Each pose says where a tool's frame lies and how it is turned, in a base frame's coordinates. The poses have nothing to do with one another.
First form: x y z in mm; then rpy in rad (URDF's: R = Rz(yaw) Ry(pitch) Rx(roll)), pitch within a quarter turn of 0, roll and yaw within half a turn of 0.
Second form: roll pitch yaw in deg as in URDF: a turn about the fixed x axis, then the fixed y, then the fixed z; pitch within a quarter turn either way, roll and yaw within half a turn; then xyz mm. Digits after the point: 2 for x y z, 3 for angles.
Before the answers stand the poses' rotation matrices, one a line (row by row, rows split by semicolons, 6 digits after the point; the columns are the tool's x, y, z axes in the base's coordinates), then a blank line. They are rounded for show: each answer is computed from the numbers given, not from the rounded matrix.
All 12 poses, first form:
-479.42 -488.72 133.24 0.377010 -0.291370 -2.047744
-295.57 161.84 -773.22 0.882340 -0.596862 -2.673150
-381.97 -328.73 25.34 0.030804 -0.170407 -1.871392
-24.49 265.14 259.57 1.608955 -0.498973 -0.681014
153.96 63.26 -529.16 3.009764 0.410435 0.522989
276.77 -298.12 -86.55 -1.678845 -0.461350 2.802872
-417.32 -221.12 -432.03 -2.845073 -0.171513 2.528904
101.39 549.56 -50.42 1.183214 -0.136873 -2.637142
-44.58 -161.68 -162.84 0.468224 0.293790 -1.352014
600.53 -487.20 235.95 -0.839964 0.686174 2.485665
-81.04 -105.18 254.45 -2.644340 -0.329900 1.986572
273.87 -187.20 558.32 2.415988 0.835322 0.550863
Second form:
-0.439720 0.874556 -0.204445; -0.850955 -0.332877 0.406286; 0.287265 0.352625 0.890581
-0.738002 0.674130 -0.030032; -0.373435 -0.370938 0.850265; 0.562050 0.638712 0.525497
-0.291801 0.956254 0.020770; -0.941326 -0.290960 0.171022; 0.169583 0.030353 0.985048
0.682207 -0.395529 -0.614940; -0.552819 0.271411 -0.787862; 0.478524 0.877435 -0.033498
0.794379 0.540576 -0.277019; 0.457989 -0.832617 -0.311441; -0.399008 0.120530 -0.908991
-0.844573 -0.381583 -0.375620; 0.297542 0.248766 -0.921729; 0.445157 -0.890230 -0.096564
-0.806101 0.509174 -0.301567; 0.566632 0.811081 -0.145179; 0.170673 -0.287906 -0.942327
-0.867253 0.293264 -0.402330; -0.478806 -0.269817 0.835430; 0.136446 0.917167 0.374416
0.207742 0.899464 -0.384458; -0.934337 0.066108 -0.350206; -0.289582 0.431965 0.854136
-0.613124 -0.033223 -0.789287; 0.471861 -0.816708 -0.332168; -0.633582 -0.576094 0.516421
-0.382119 0.741604 -0.551370; 0.865472 0.496348 0.067795; 0.323948 -0.451290 -0.831502
0.571689 0.810842 -0.125329; 0.351185 -0.379880 -0.855781; -0.741513 0.445227 -0.501928

21.601 -16.694 -117.327 -479.42 -488.72 133.24
50.554 -34.198 -153.160 -295.57 161.84 -773.22
1.765 -9.764 -107.223 -381.97 -328.73 25.34
92.186 -28.589 -39.019 -24.49 265.14 259.57
172.447 23.516 29.965 153.96 63.26 -529.16
-96.191 -26.433 160.593 276.77 -298.12 -86.55
-163.011 -9.827 144.896 -417.32 -221.12 -432.03
67.793 -7.842 -151.097 101.39 549.56 -50.42
26.827 16.833 -77.465 -44.58 -161.68 -162.84
-48.126 39.315 142.418 600.53 -487.20 235.95
-151.510 -18.902 113.822 -81.04 -105.18 254.45
138.426 47.860 31.562 273.87 -187.20 558.32

